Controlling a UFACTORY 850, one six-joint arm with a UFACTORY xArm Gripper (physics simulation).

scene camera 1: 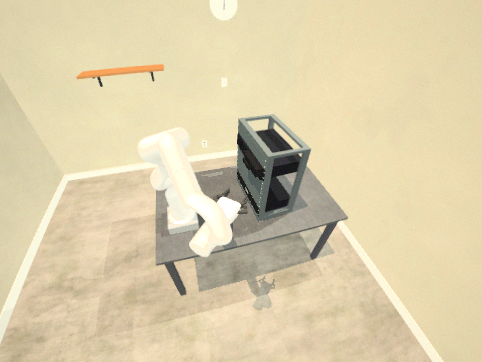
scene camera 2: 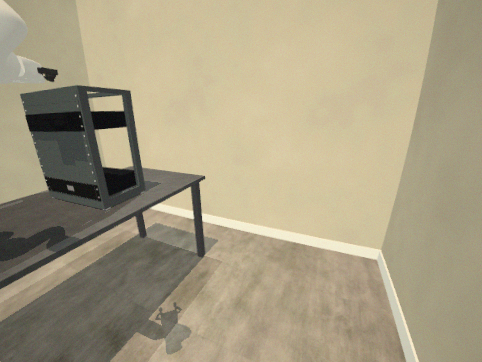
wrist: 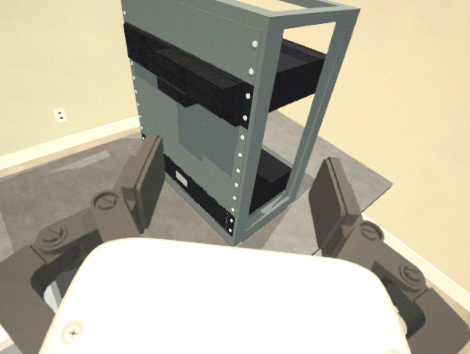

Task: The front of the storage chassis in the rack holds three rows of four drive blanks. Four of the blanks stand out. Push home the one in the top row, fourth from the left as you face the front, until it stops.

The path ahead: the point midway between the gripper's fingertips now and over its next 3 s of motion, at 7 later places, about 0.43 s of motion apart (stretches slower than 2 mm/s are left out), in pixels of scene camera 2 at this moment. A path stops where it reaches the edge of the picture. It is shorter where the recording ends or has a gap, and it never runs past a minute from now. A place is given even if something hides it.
My gripper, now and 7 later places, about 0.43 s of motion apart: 33, 75; 45, 79; 53, 82; 53, 82; 53, 82; 53, 81; 53, 81; 54, 81
